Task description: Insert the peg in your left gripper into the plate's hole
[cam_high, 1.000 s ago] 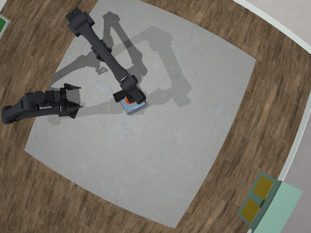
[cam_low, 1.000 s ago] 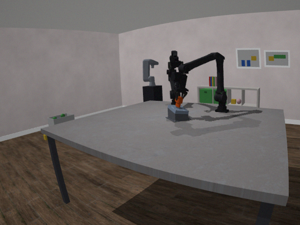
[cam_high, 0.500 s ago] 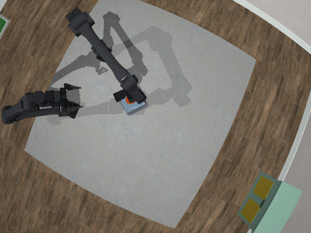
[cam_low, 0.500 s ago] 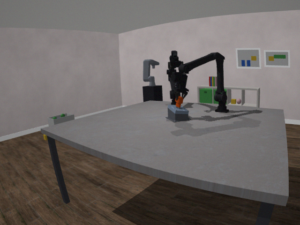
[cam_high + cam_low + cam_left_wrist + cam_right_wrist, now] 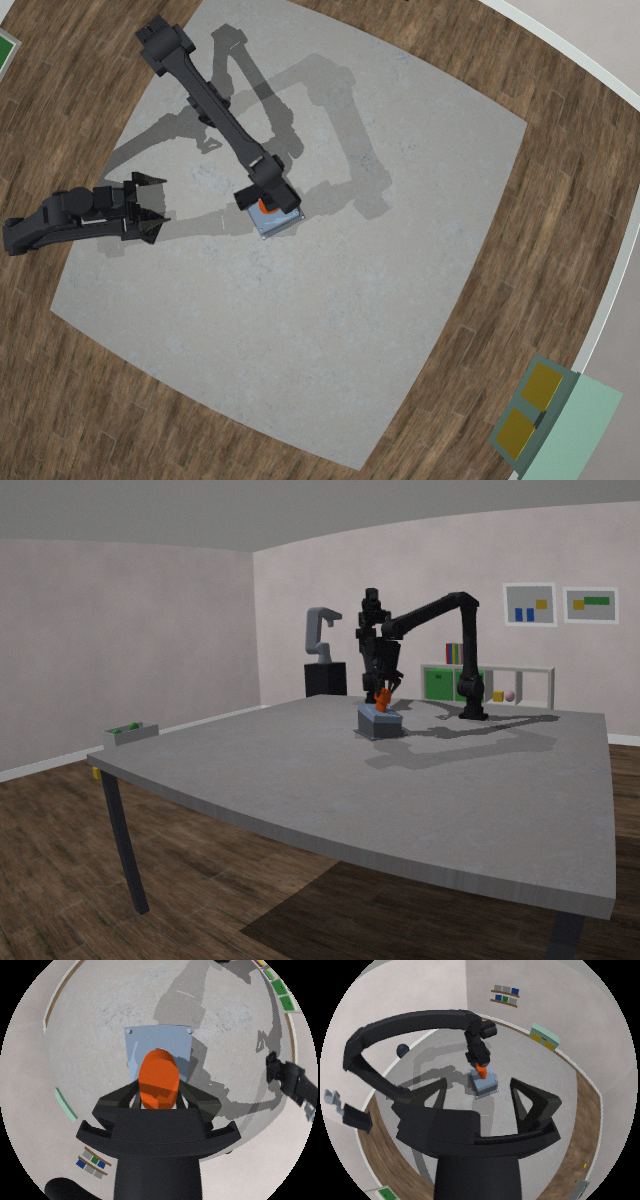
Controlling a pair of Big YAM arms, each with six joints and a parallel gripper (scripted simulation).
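My left gripper is now 1 cm to the left of the orange peg and 2 cm above it. Round my left hand: blue-grey plate 2 cm to the right, 7 cm below.
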